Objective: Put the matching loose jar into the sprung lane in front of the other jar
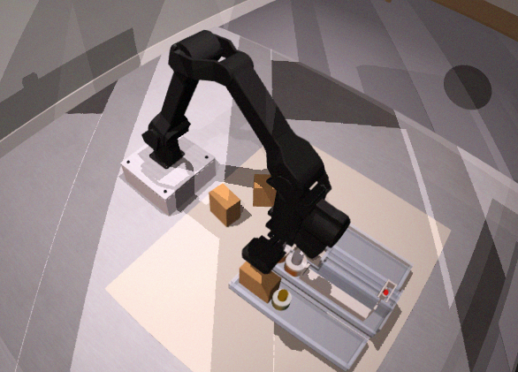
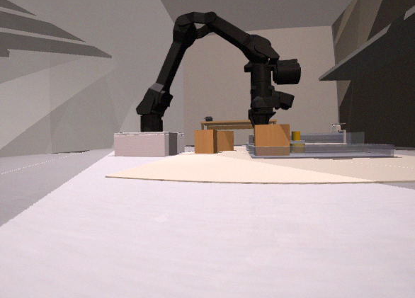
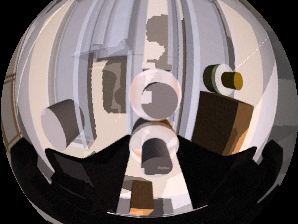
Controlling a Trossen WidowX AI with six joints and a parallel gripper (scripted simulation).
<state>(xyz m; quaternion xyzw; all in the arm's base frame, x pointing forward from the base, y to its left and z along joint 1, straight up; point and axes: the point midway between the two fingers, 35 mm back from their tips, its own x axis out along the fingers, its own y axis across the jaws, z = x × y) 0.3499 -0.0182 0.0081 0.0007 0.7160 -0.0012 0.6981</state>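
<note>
My gripper tip is now 80 mm to the left of the brown box and 10 mm short of it. From my gripper tip the other things lie so: grey cylinder 130 mm to the left, 10 mm below; red marker 230 mm ahead, 40 mm to the left, 30 mm above; white pusher bar 160 mm ahead, 30 mm to the left, 10 mm above.
</note>
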